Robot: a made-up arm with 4 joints.
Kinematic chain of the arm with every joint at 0, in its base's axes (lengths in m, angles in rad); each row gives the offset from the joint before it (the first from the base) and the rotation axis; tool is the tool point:
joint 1: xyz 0 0 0.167 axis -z
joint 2: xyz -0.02 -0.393 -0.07 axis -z
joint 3: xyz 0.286 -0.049 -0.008 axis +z
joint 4: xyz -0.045 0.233 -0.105 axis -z
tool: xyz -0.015 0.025 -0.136
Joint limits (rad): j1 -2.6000..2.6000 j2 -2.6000..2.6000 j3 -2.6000..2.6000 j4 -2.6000..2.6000
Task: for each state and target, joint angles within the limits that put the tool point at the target. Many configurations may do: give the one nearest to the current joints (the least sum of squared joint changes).
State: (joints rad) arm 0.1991 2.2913 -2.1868 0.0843
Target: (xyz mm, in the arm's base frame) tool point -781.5 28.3 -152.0
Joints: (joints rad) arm 0.8398 2.5163 -2.2544 0.0982
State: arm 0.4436 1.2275 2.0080 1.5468
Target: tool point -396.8 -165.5 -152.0
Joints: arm 0.8231 1.8416 1.7725 1.4438
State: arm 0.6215 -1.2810 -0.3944 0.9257
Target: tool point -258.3 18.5 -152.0
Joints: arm 0.4678 -1.5894 -0.1749 0.8985
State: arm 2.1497 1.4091 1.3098 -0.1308
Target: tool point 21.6 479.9 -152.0
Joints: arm 2.6000 1.9295 2.0726 -0.1634
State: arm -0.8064 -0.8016 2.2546 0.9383
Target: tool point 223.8 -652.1 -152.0
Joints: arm -0.0786 -0.0661 2.5627 0.8636
